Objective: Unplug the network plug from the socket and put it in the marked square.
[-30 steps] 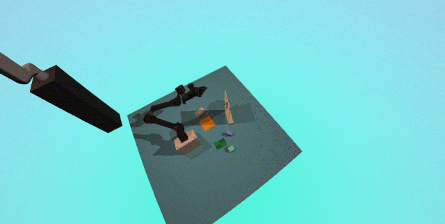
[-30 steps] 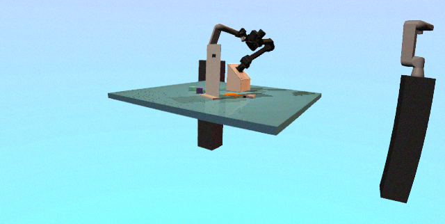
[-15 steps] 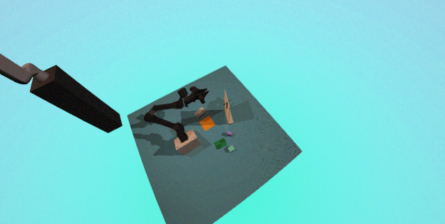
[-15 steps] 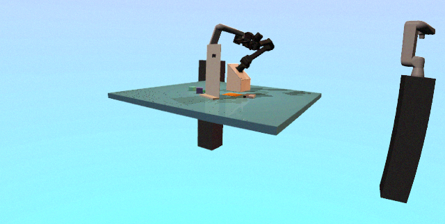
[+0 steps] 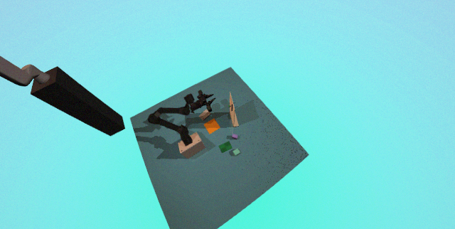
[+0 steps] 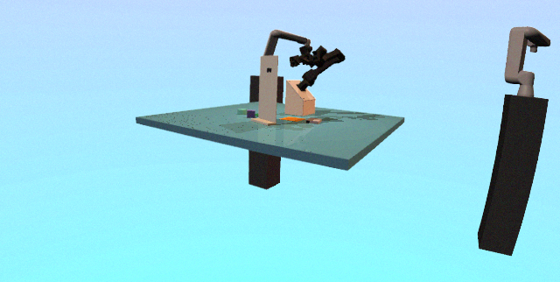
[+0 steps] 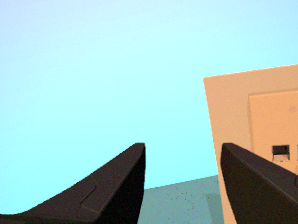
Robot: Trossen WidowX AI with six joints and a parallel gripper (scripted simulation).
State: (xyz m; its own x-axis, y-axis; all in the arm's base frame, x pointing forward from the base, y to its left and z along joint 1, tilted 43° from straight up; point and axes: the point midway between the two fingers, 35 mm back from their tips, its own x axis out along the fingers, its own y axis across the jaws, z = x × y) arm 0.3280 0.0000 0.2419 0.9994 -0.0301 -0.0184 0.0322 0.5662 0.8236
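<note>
Right now the network plug is 11 cm to the right of my gripper tip, 8 cm ahead of it and 7 cm below it. Round my gripper tip: upright tan panel (19 cm below, 11 cm to the right, 11 cm ahead); purple cube (34 cm below, 29 cm to the right, 2 cm ahead); orange marked square (36 cm below, 10 cm behind, 7 cm to the right).
</note>
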